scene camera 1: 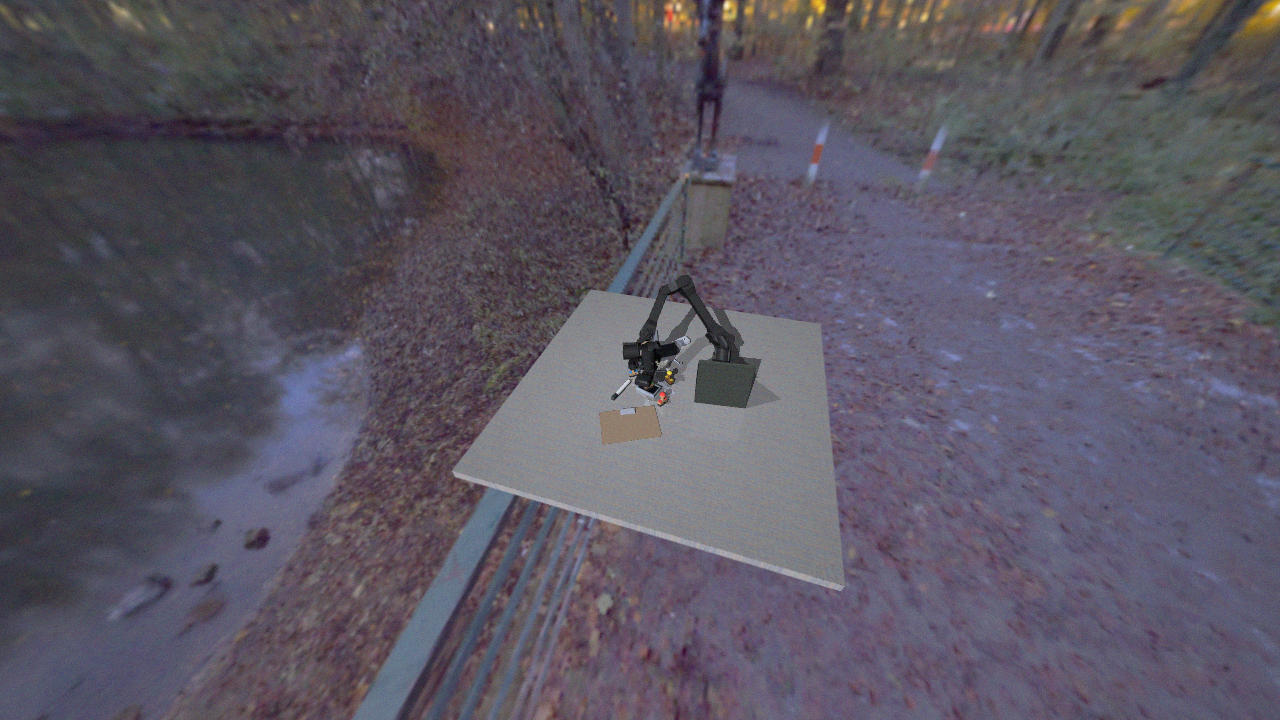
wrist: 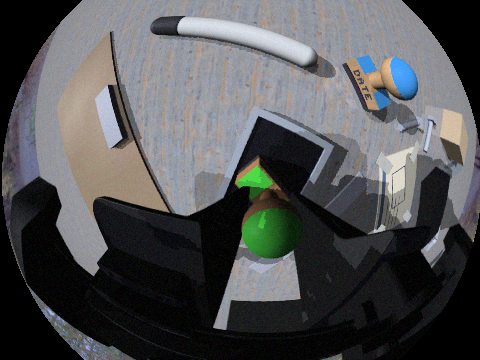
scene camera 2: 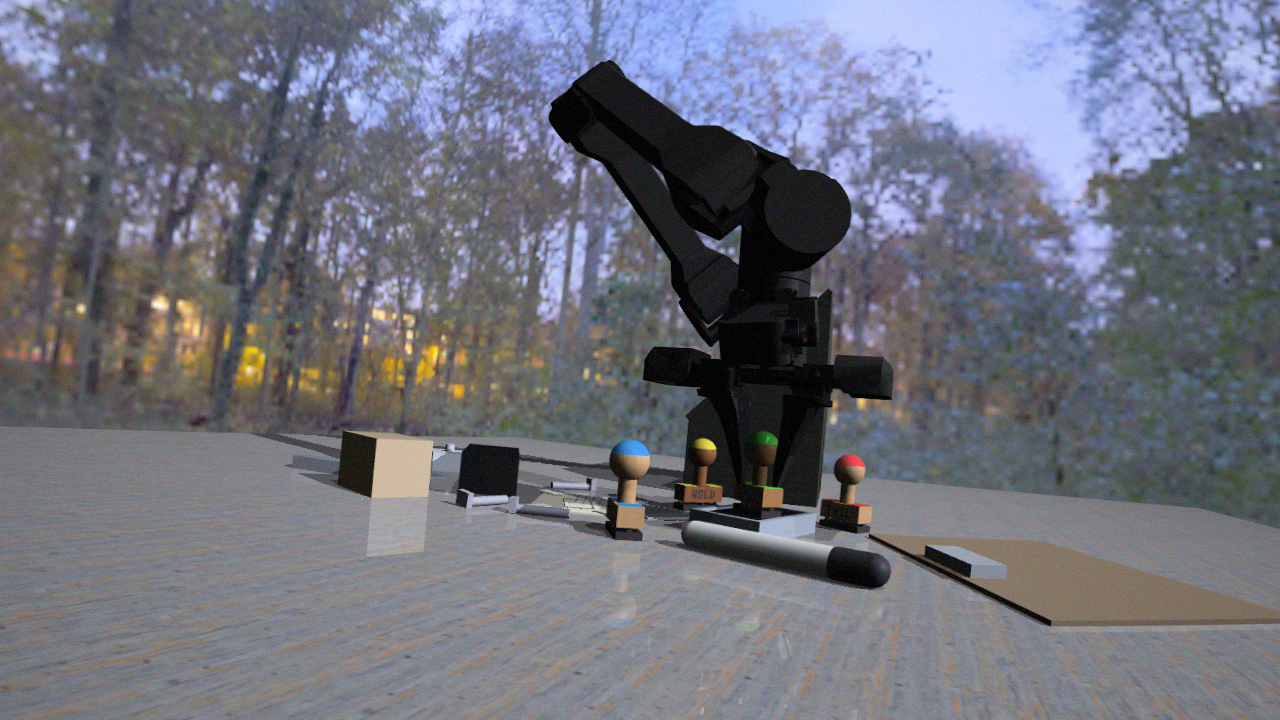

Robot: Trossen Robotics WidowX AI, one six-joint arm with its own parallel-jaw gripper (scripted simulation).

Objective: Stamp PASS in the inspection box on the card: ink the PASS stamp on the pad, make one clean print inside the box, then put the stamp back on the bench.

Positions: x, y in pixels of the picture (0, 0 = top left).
A brown card shows in scene camera 1 point(622, 425), in the wrist view and in scene camera 2. The same spot on the brown card: point(wrist: 105, 159) is point(scene camera 2: 987, 557).
